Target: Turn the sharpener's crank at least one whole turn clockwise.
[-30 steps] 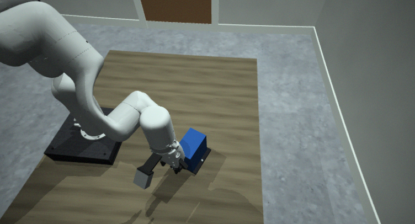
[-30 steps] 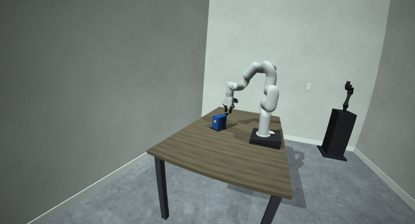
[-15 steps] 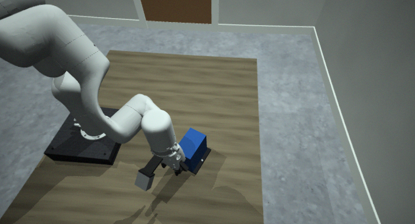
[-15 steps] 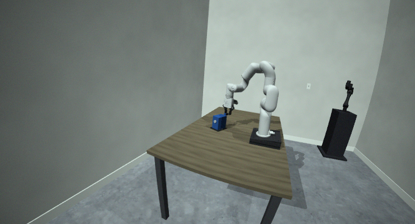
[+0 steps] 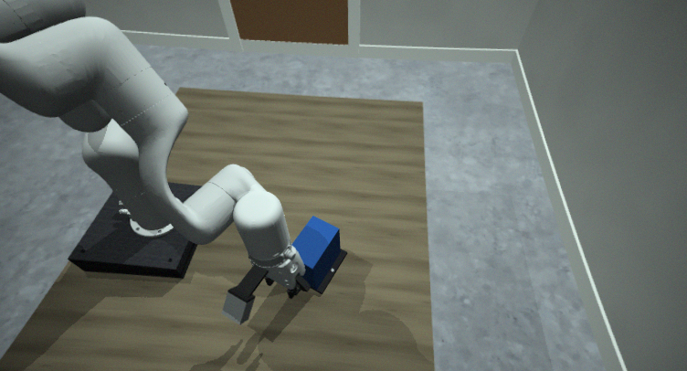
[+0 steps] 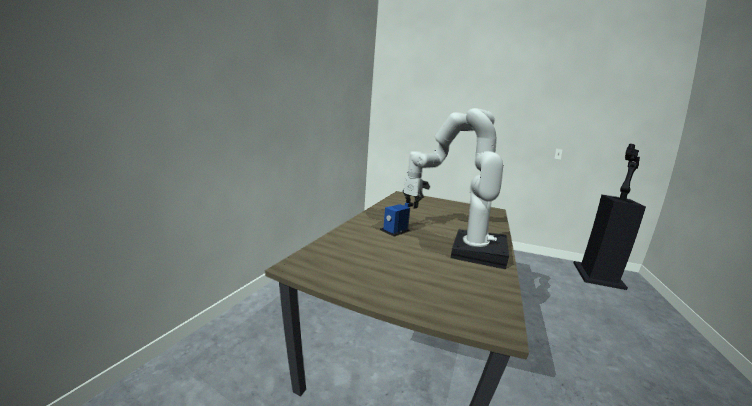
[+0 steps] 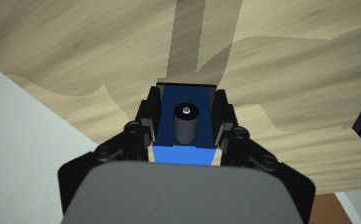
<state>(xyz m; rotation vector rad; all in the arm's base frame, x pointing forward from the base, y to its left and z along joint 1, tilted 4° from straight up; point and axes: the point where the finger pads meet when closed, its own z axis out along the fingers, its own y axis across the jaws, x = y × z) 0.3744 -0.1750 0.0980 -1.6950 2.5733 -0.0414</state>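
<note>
Right now my hand is 20 mm to the right of the crank knob and 10 mm short of it.
</note>
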